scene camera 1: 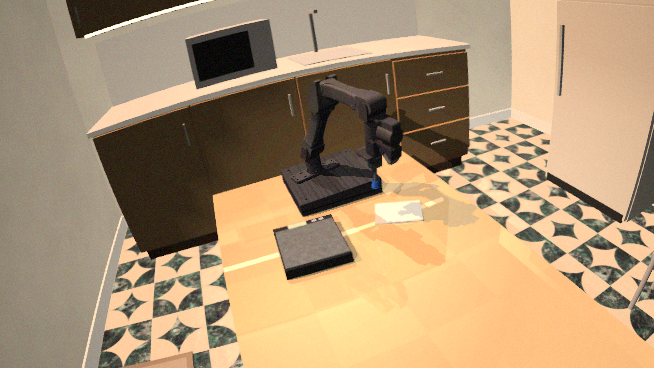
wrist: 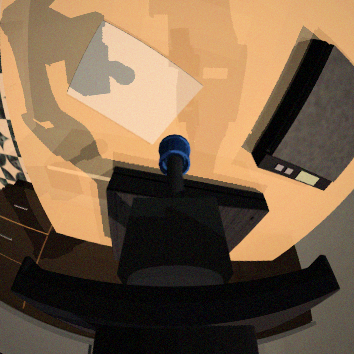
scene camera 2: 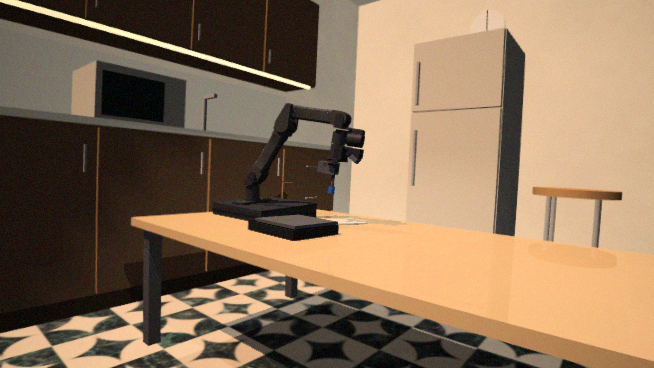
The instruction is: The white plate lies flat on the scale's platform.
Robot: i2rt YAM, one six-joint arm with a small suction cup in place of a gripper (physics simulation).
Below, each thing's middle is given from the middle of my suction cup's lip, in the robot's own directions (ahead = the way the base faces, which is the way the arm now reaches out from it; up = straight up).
Scene:
Right now the white plate (scene camera 1: 406, 211) is 20 mm ahead of my suction cup, 70 mm to the left of it and 130 mm below it. The rest, counted from my suction cup: scale (scene camera 1: 314, 245) (270 mm to the right, 110 mm below).

